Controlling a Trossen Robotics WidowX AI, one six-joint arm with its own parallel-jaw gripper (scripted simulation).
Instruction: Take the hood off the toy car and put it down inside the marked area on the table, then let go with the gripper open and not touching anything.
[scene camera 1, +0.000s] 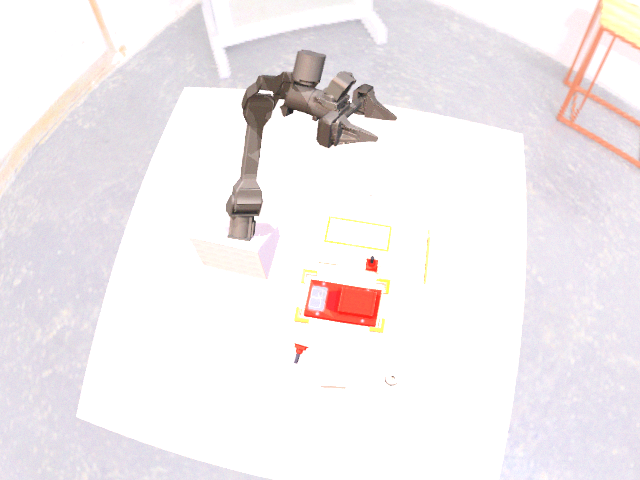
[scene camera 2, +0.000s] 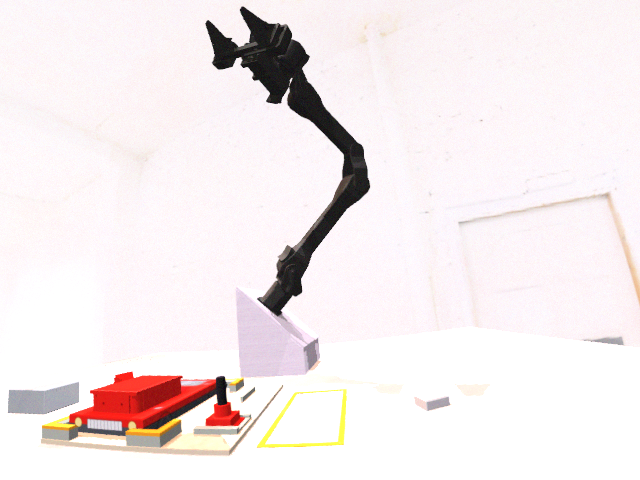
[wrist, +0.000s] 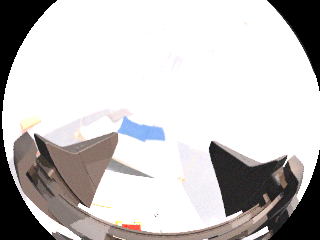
My gripper (scene camera 1: 387, 128) is open and holds nothing. Also in view: a hood (scene camera 2: 133, 396).
The hood also shows in scene camera 1 (scene camera 1: 355, 302). My gripper shows as well in the wrist view (wrist: 164, 142).
